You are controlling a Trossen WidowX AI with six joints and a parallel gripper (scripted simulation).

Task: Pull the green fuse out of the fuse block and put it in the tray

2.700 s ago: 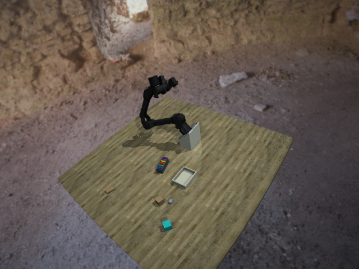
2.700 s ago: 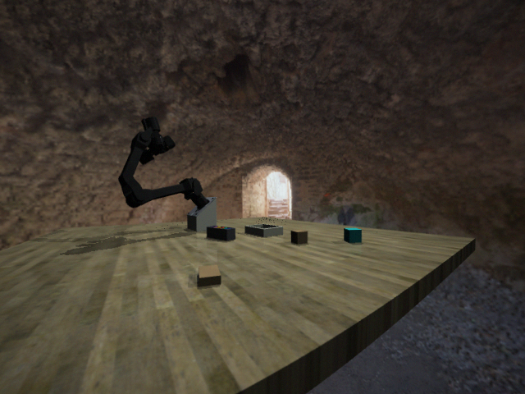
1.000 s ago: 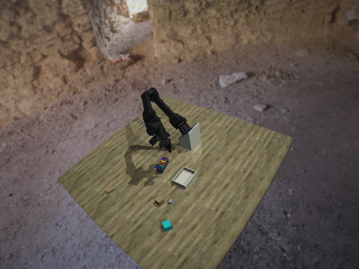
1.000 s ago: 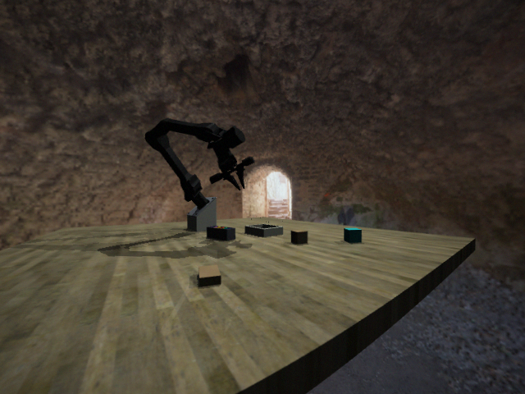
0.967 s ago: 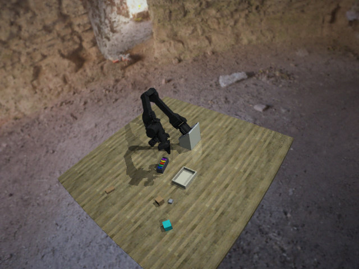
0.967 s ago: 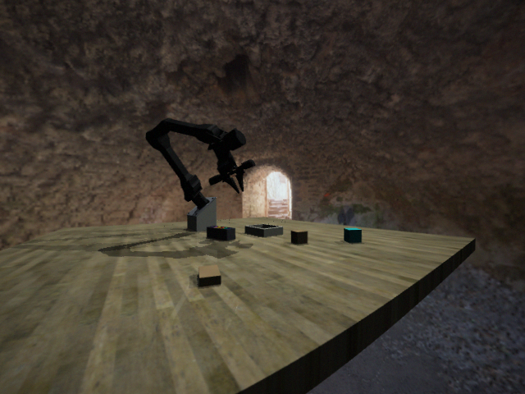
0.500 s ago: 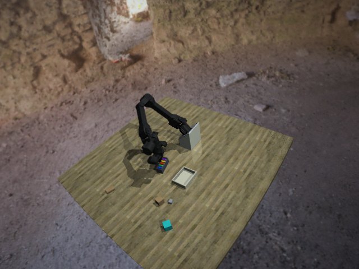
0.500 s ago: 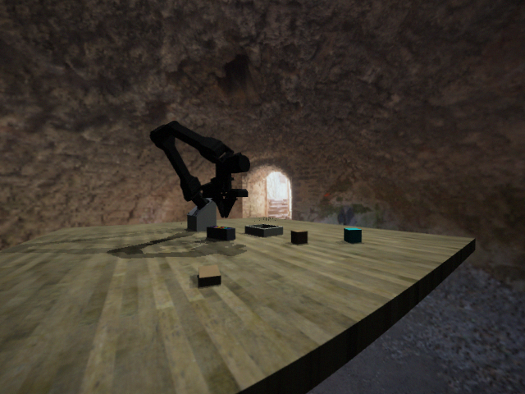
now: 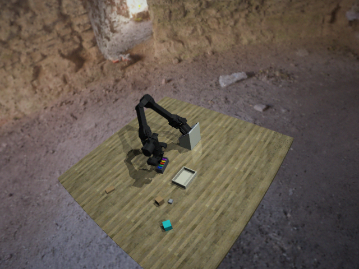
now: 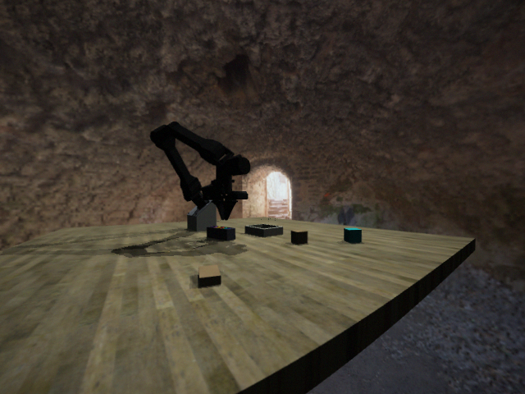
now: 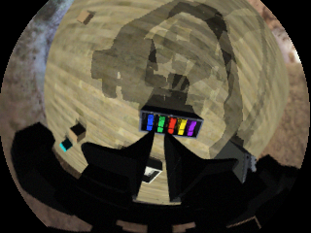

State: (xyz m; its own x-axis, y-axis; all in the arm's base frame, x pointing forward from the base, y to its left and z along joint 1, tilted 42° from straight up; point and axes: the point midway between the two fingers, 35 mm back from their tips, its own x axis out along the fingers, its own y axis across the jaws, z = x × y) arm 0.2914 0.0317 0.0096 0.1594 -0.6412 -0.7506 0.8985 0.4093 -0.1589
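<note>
Right now my gripper tip is 4 cm above the green fuse. Also, from my gripper tip: flat block 35 cm ahead, 14 cm to the right, 6 cm below; grey tray 4 cm behind, 18 cm to the left, 6 cm below; brown cube 19 cm ahead, 19 cm to the left, 5 cm below.
</note>
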